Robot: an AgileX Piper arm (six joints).
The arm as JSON. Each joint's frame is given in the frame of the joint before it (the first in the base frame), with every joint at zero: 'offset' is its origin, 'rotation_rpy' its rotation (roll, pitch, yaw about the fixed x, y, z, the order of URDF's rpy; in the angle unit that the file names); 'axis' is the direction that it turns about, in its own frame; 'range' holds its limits. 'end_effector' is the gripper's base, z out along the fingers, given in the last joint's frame.
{
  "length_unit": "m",
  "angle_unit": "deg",
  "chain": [
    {
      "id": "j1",
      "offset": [
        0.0,
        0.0,
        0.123
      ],
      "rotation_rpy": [
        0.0,
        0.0,
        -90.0
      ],
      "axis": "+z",
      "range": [
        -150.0,
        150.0
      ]
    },
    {
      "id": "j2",
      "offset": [
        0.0,
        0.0,
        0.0
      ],
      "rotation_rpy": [
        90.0,
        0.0,
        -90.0
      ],
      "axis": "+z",
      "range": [
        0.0,
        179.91
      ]
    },
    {
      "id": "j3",
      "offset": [
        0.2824,
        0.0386,
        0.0
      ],
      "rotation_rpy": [
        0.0,
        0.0,
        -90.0
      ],
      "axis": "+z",
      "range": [
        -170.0,
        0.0
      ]
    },
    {
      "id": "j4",
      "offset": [
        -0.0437,
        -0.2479,
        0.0
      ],
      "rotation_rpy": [
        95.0,
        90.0,
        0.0
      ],
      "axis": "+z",
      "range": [
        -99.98,
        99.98
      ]
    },
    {
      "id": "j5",
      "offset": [
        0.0,
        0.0,
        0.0
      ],
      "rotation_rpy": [
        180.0,
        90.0,
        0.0
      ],
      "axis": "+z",
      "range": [
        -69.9,
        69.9
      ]
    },
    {
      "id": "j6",
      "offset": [
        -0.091,
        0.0,
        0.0
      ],
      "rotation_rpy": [
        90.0,
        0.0,
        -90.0
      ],
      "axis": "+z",
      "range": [
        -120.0,
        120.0
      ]
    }
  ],
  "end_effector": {
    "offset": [
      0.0,
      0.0,
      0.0
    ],
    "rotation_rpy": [
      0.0,
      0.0,
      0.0
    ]
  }
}
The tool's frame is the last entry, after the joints.
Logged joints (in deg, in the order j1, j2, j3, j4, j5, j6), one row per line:
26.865, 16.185, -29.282, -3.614, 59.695, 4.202
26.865, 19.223, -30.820, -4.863, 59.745, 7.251
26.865, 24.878, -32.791, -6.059, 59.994, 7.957
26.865, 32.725, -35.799, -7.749, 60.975, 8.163
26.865, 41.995, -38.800, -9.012, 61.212, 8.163
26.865, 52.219, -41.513, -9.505, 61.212, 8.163
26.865, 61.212, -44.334, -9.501, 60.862, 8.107
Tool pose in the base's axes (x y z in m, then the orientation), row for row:
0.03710, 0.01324, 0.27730, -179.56, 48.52, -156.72
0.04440, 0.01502, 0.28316, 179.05, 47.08, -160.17
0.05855, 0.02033, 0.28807, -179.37, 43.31, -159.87
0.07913, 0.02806, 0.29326, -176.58, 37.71, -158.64
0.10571, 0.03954, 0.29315, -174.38, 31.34, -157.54
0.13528, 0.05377, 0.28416, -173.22, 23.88, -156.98
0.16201, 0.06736, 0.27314, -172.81, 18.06, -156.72
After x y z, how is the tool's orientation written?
As angles about the fixed x, y, z axes (roll, pitch, yaw), in degrees.
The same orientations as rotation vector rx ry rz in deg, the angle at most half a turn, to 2 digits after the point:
-26.40, 129.28, 11.50
-23.44, 131.29, 11.09
-23.65, 134.94, 8.76
-24.94, 140.07, 4.83
-26.86, 145.76, 0.96
-29.08, 152.53, -2.46
-30.87, 157.84, -4.74

